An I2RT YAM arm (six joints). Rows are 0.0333 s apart.
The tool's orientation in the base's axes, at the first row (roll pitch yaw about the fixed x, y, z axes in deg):
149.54, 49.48, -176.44
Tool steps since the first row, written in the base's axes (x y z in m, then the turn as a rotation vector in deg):
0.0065, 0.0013, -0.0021, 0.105, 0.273, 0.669
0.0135, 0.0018, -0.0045, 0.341, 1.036, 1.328
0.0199, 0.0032, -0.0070, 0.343, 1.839, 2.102
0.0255, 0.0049, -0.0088, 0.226, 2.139, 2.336
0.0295, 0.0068, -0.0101, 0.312, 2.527, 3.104
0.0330, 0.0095, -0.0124, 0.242, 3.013, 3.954
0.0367, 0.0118, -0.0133, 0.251, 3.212, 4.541
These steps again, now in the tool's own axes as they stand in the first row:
-0.0027, -0.0025, 0.0059, -0.588, 0.403, -0.160
-0.0054, -0.0059, 0.0119, -1.272, 1.154, 0.035
-0.0077, -0.0083, 0.0181, -1.895, 2.080, 0.042
-0.0100, -0.0100, 0.0235, -2.009, 2.459, 0.002
-0.0117, -0.0106, 0.0277, -2.664, 2.999, -0.163
-0.0124, -0.0106, 0.0327, -3.284, 3.716, -0.417
-0.0142, -0.0106, 0.0367, -3.744, 4.072, -0.631

